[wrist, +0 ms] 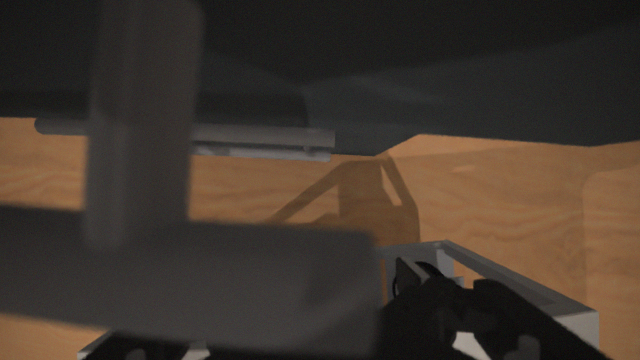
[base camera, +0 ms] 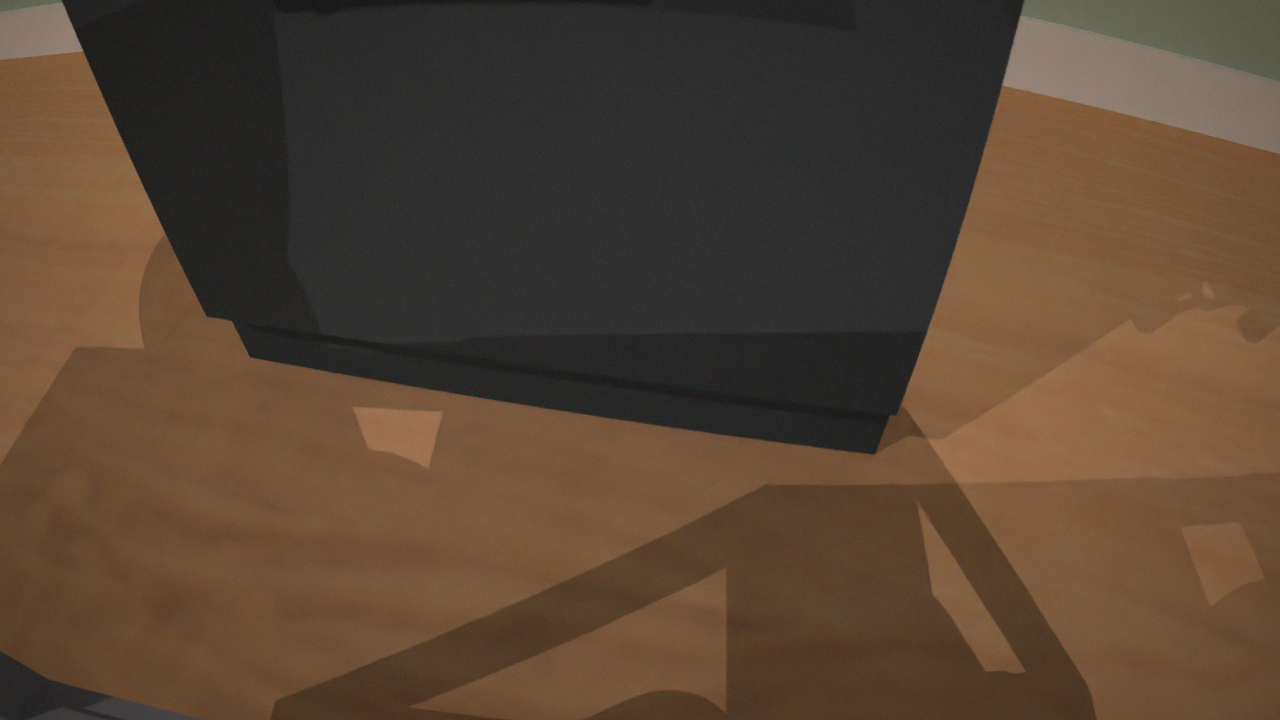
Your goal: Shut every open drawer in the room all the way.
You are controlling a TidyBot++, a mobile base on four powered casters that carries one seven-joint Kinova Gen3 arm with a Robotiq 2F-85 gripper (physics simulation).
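Places are measured from the arm's base along level axes (x back, y right, z up), in metres.
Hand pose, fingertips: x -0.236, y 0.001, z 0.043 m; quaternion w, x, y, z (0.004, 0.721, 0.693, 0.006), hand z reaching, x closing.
Note:
After its pixels a point has its place.
A dark grey drawer cabinet (base camera: 617,198) @(z -0.227, x -0.361, y -0.021 m) stands on the wooden floor and fills most of the base camera view, very close to my base. Its front panel looks flat, with a dark plinth (base camera: 597,390) @(z -0.372, x -0.382, y -0.037 m) below; I cannot tell from here whether a drawer stands out. In the wrist view the cabinet's dark body (wrist: 389,58) spans the top, with a light grey bar (wrist: 263,142) @(z 0.038, x -0.324, y -0.033 m) under its lower edge. Blurred grey parts of my gripper (wrist: 138,116) fill the left of the wrist view, close to the lens. The fingers stand wide apart with nothing between them.
Wooden floor (base camera: 1091,297) @(z -0.397, x -0.511, y 0.340 m) lies on both sides of the cabinet, with a pale baseboard (base camera: 1141,80) @(z -0.348, x -0.864, y 0.565 m) and green wall behind. My base frame (wrist: 486,265) and dark arm links (wrist: 447,312) @(z 0.094, x -0.236, y 0.051 m) show at the bottom of the wrist view. Shadows of my frame fall on the floor.

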